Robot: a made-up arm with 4 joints.
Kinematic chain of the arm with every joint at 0, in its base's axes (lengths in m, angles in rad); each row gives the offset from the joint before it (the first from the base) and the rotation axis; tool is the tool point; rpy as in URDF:
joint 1: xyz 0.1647 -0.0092 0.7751 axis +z
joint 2: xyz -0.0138 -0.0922 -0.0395 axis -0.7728 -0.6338 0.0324
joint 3: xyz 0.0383 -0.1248 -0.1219 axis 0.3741 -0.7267 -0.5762
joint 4: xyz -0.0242 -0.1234 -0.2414 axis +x
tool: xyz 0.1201 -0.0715 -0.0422 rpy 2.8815 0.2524 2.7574
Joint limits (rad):
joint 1: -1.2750..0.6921
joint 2: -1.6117..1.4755
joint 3: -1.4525..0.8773
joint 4: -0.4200..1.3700
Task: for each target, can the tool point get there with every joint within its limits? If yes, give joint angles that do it. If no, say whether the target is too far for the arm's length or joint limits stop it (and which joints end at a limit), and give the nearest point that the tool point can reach.
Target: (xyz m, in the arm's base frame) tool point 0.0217 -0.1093 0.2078
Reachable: yes | joints -0.2642 -0.7091 -0.0530 0.2101
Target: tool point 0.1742 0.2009 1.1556
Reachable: no: joint limits stop it (at a limit: joint 1, joint 2, joint 3, joint 4) | nearest point 0.6134 -0.0660 1.0359 | short by 0.528 m
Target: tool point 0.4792 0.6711 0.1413
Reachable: no: too far | nearest point 0.2776 0.3588 0.4169 | short by 0.463 m
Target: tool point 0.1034 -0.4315 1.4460
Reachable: no: too far | nearest point 0.0968 -0.4770 1.0780 | short by 0.371 m
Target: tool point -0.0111 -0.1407 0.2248
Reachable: yes | joints -0.0044 -0.8150 -0.4561 0.0819
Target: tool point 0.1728 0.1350 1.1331
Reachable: no: joint limits stop it (at a limit: joint 1, joint 2, joint 3, joint 4) | nearest point 0.6134 -0.0660 1.0359 | short by 0.494 m
